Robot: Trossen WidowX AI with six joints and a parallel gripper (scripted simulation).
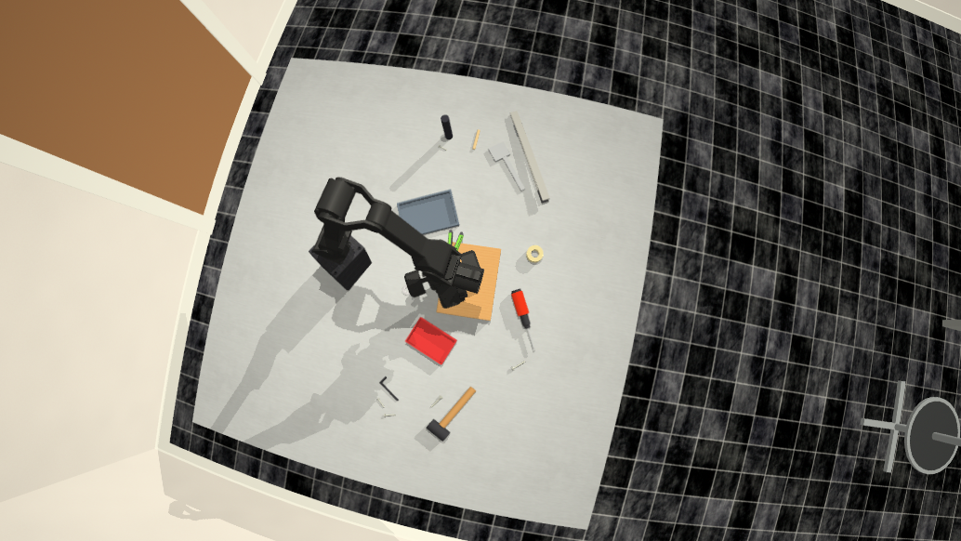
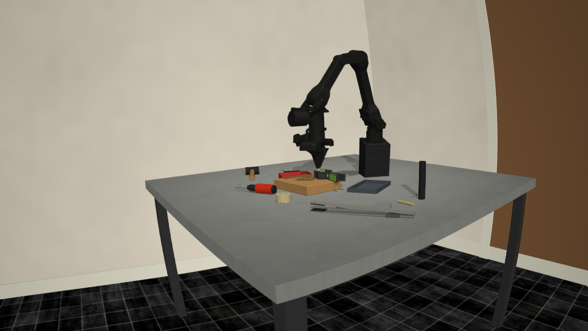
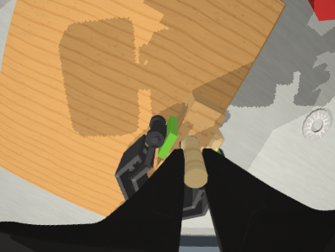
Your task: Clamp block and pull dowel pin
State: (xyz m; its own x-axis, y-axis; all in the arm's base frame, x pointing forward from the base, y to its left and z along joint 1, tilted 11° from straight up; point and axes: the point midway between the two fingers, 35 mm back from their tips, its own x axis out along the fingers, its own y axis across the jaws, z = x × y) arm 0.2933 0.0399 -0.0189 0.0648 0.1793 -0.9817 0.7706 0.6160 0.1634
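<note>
Right now the dowel pin is 40 mm below my hand. The rest, counted from my hand: small wooden block: 60 mm below; then wooden board: 90 mm below, 60 mm ahead, 20 mm to the left; then wooden stop: 60 mm below, 10 mm behind.
</note>
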